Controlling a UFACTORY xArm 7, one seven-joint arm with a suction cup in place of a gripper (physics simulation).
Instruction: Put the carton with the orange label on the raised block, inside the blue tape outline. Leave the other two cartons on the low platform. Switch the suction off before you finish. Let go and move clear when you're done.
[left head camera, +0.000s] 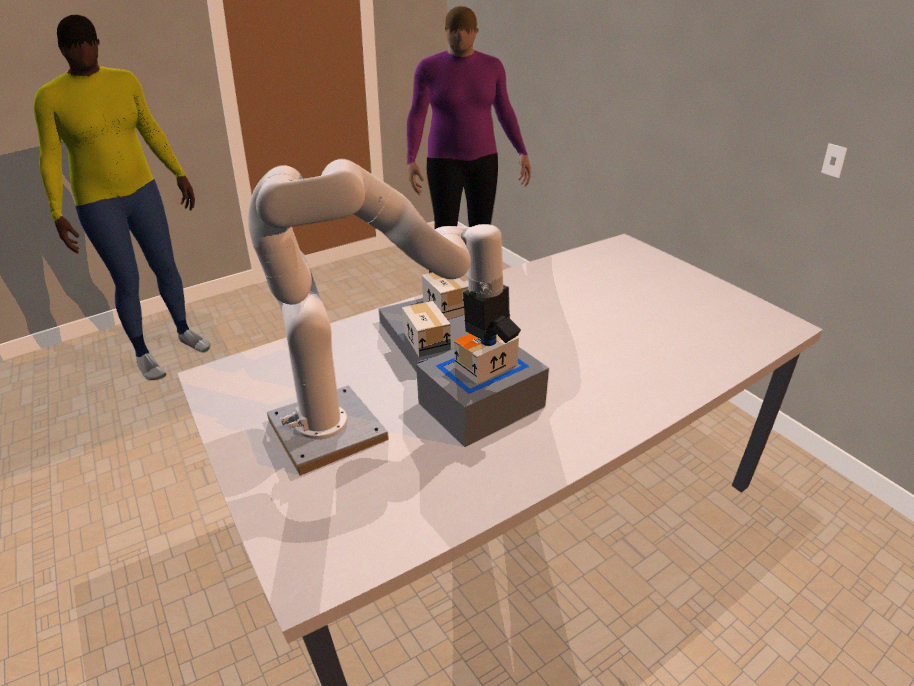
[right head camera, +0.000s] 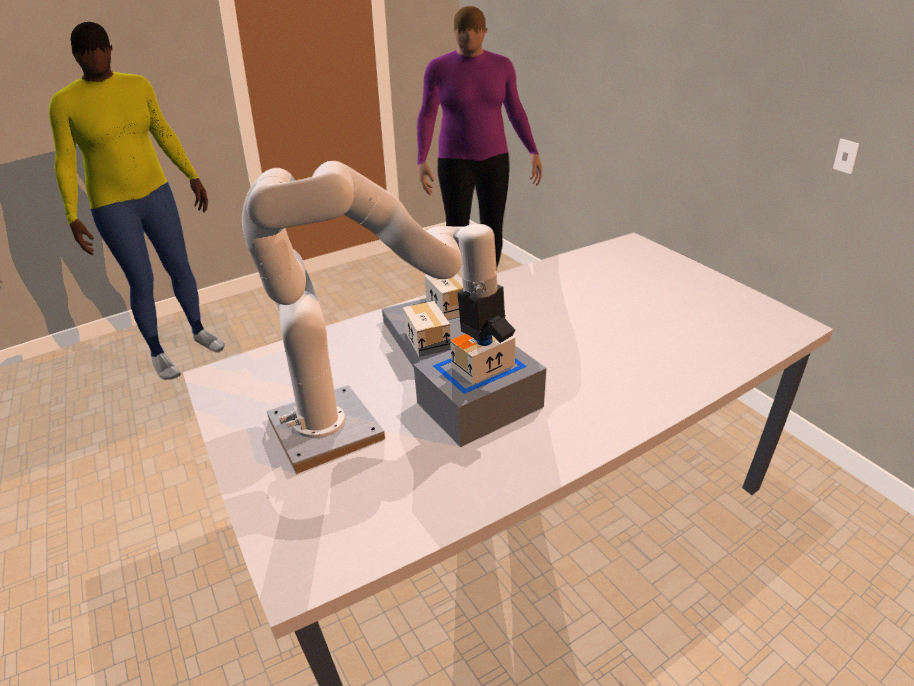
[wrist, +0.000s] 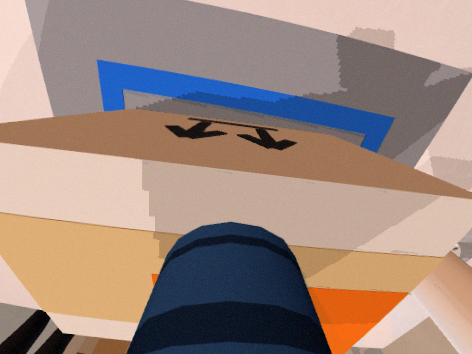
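Pixels of known places: hand, its tool point: (left head camera: 488, 346) (right head camera: 484, 346) (wrist: 229, 238); arm's base, origin of its link: (left head camera: 321, 422) (right head camera: 319, 421).
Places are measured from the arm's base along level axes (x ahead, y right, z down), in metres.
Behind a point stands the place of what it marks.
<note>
The carton with the orange label (left head camera: 505, 354) {x 0.418, y 0.154, z -0.141 m} (right head camera: 503, 352) {x 0.423, y 0.153, z -0.144 m} (wrist: 75, 175) is upright at the raised block (left head camera: 472, 417) {x 0.289, y 0.219, z -0.053 m} (right head camera: 461, 420) {x 0.273, y 0.221, z -0.053 m} (wrist: 200, 40) {x 0.424, y 0.191, z -0.093 m}, within the blue tape outline (left head camera: 453, 378) {x 0.299, y 0.118, z -0.094 m} (right head camera: 448, 378) {x 0.296, y 0.116, z -0.094 m} (wrist: 150, 81) {x 0.449, y 0.165, z -0.094 m} as seen from the head views. I cannot tell whether its underside touches the block. My suction cup (left head camera: 489, 338) {x 0.389, y 0.126, z -0.158 m} (right head camera: 485, 339) (wrist: 230, 280) is on its top face, beside the orange label, and appears to hold it. The other two cartons, a nearer one (left head camera: 426, 324) {x 0.349, y -0.113, z -0.104 m} (right head camera: 426, 324) {x 0.350, y -0.113, z -0.104 m} and a farther one (left head camera: 446, 291) {x 0.476, y -0.233, z -0.113 m} (right head camera: 442, 293) {x 0.459, y -0.235, z -0.110 m}, stand on the low platform (left head camera: 393, 319) {x 0.338, y -0.313, z -0.021 m} (right head camera: 396, 319) {x 0.340, y -0.312, z -0.021 m}.
The low platform adjoins the back of the raised block. The arm's base plate (left head camera: 361, 435) {x 0.067, y 0.092, z -0.001 m} (right head camera: 358, 435) {x 0.067, y 0.095, z -0.001 m} is left of the block on the table (left head camera: 664, 317) {x 1.119, y 0.043, z 0.027 m} (right head camera: 671, 317) {x 1.122, y 0.046, z 0.027 m}. Two people (left head camera: 110, 140) (left head camera: 461, 110) stand behind the table.
</note>
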